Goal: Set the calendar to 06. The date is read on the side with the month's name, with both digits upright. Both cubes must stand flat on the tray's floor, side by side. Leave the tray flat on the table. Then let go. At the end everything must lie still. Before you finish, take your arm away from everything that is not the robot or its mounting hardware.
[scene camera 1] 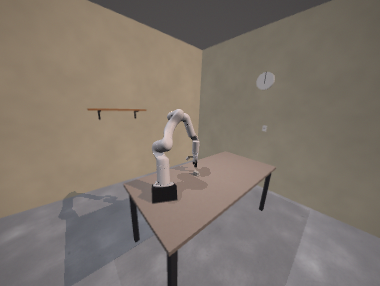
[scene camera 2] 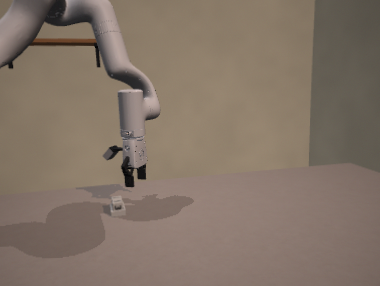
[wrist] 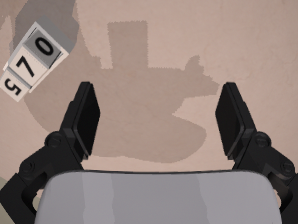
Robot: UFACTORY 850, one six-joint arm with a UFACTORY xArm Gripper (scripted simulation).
Labels:
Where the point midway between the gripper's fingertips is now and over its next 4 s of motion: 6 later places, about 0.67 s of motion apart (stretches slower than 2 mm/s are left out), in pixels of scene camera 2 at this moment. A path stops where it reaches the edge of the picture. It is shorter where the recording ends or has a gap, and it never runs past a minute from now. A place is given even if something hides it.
My gripper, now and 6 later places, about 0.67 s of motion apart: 136, 182; 137, 185; 138, 187; 140, 190; 142, 193; 141, 196; 131, 198

